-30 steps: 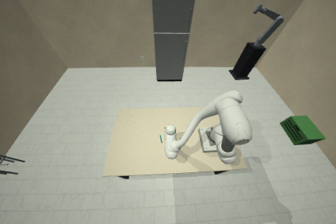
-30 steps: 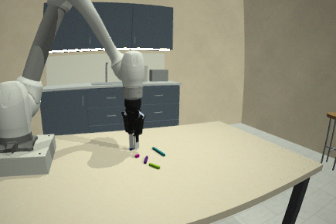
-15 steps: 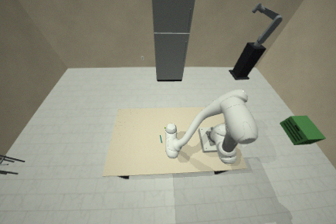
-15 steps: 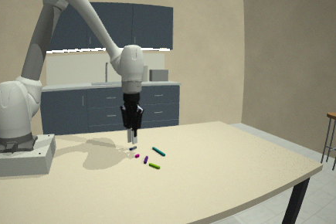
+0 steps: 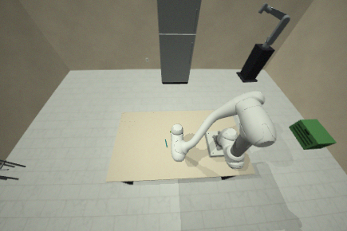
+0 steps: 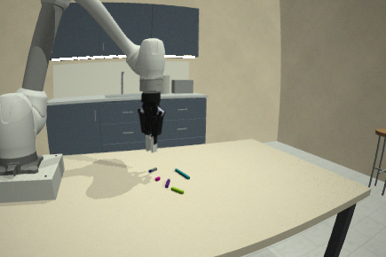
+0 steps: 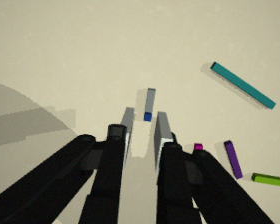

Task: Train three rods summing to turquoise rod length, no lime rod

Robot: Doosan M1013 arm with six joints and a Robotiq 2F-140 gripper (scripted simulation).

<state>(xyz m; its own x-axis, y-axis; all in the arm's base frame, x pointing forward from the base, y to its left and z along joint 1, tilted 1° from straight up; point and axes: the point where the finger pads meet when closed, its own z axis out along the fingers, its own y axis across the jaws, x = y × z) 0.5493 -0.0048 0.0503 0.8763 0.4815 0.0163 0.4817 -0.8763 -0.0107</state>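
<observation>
Right now the purple rod is 15 cm to the right of my hand, 11 cm below it and 1 cm ahead of it. From my hand the other things lie so: small blue rod (11 cm below, 1 cm to the right, 1 cm behind); grey rod (11 cm below, 1 cm ahead); magenta rod (11 cm below, 10 cm to the right, 1 cm behind).
</observation>
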